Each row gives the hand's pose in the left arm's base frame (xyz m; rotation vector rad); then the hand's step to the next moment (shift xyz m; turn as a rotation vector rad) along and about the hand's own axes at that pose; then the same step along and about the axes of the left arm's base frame.
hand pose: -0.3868 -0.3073 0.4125 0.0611 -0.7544 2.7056
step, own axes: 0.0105 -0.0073 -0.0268 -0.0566 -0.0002 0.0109
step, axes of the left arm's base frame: -0.0063 0.0227 -0.0180 0.0530 -0.0225 0.0022
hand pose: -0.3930 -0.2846 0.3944 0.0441 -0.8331 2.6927
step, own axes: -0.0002 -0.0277 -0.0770 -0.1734 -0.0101 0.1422
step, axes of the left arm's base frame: 0.0138 0.0642 -0.0488 0.1583 -0.1220 0.1021
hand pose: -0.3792 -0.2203 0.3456 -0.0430 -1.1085 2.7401
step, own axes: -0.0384 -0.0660 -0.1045 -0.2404 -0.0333 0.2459
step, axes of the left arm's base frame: 0.0583 0.1112 -0.0313 0.2179 -0.1891 0.1901
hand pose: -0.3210 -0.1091 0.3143 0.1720 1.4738 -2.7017
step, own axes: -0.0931 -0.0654 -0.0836 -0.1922 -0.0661 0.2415
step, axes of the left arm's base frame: 0.0913 0.1056 0.0214 0.1669 -0.1675 0.2090
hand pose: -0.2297 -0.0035 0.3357 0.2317 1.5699 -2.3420
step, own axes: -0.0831 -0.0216 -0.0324 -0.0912 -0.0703 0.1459
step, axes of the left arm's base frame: 0.0693 0.0512 0.0315 0.0670 -0.0947 0.1452
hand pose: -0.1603 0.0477 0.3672 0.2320 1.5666 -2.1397
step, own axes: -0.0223 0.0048 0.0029 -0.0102 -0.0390 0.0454
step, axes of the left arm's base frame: 0.0221 0.0023 0.0059 -0.0030 -0.0304 0.0524
